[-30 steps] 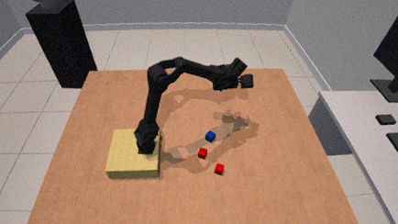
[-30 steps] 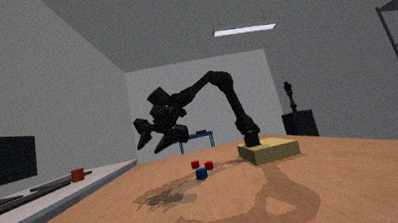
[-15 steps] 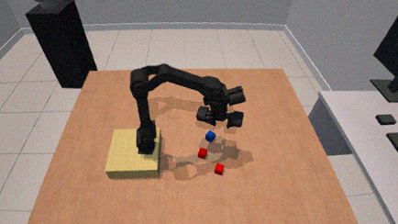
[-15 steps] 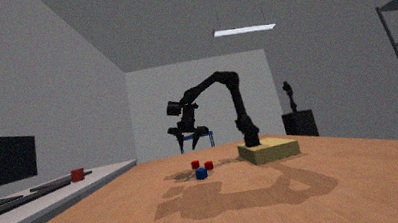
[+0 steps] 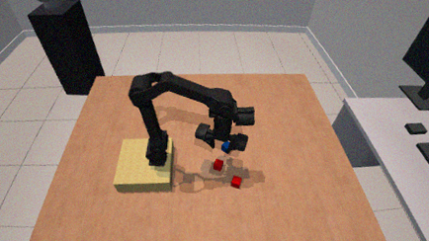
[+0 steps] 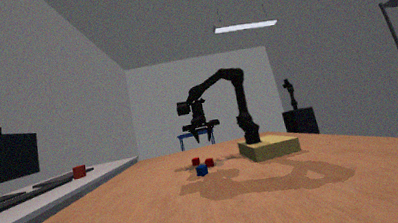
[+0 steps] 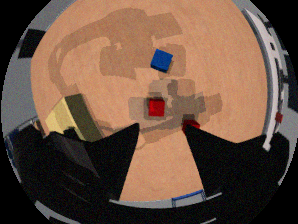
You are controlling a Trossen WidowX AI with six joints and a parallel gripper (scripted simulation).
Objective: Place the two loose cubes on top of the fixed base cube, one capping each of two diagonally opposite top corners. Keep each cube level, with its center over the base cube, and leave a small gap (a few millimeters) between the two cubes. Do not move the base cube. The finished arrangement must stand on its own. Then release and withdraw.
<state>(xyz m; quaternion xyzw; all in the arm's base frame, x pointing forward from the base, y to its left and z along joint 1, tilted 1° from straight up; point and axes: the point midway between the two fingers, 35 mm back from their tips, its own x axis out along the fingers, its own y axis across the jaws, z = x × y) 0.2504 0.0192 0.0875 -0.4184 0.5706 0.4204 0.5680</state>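
The blue cube is 10 cm below my gripper tip, 9 cm to the left of it and 3 cm ahead of it.
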